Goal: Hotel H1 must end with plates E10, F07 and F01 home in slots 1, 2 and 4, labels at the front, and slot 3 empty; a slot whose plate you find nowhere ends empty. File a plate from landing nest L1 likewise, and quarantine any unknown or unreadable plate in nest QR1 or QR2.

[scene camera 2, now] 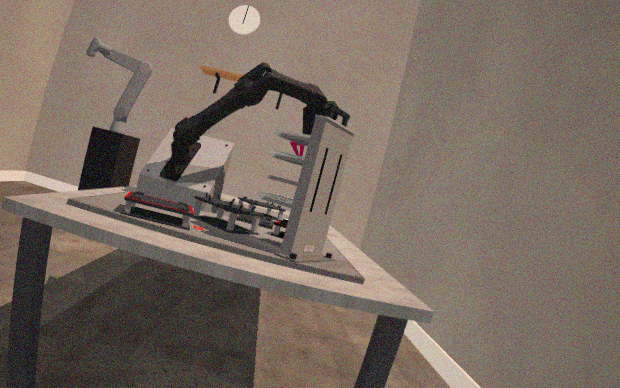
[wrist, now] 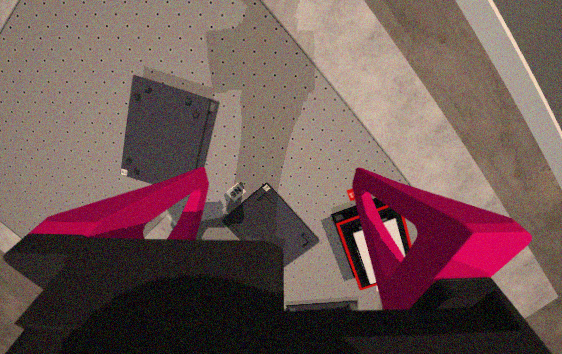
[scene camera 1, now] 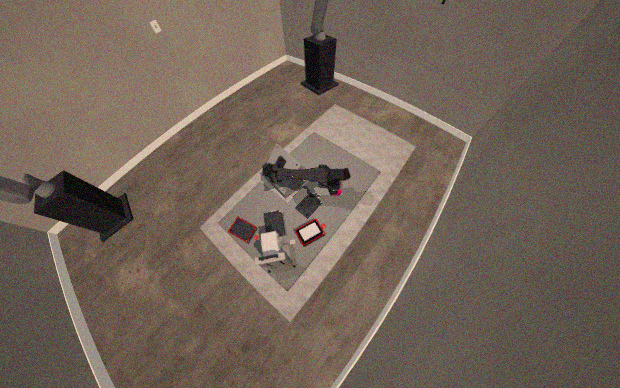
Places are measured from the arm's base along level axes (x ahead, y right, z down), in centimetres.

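Pixels of known places: gripper, fingertip midpoint: [wrist: 280, 175] [scene camera 1: 336, 188]; arm's base, origin of the base link: [scene camera 2: 181, 160].
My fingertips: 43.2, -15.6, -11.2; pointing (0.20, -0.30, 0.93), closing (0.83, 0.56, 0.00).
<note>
Ahead of a thing's pixels: the offset from my fingertips to its top centre, as dx, dy, dz. "pt": to the spot under its first point.
My gripper [scene camera 1: 339, 192] [scene camera 2: 298, 148] [wrist: 280, 175] is open and empty, its magenta fingers wide apart high above the mat. Hotel H1 [scene camera 2: 320, 187] stands at the table's end, shelves facing the arm. A pale rectangle {pt -0.1, +49.7, -3.2} [scene camera 1: 269, 241] shows at its top; I cannot tell whether it is a plate. A white plate {+4.5, +26.8, +19.7} [scene camera 1: 310, 231] [wrist: 366, 255] lies in red-edged nest QR1, partly hidden by a finger in the wrist view. Red-edged nest QR2 {-27.6, +60.7, +20.6} [scene camera 1: 242, 230] [scene camera 2: 160, 202] shows no plate. Landing nest L1 {-15.3, -11.4, +19.2} [wrist: 167, 130] is dark, its label hidden, with no plate visible. No plate labels are readable.
Dark nest N6 {-11.5, +13.7, +23.4} [scene camera 1: 308, 204] [wrist: 272, 220] stands between L1 and QR1, with no plate visible. Another dark nest {-15.5, +41.2, +17.6} [scene camera 1: 274, 223] stands beside the hotel. The white arm base [scene camera 2: 210, 150] stands at the table's side. Black pedestals [scene camera 1: 320, 62] [scene camera 1: 82, 205] stand off the table.
</note>
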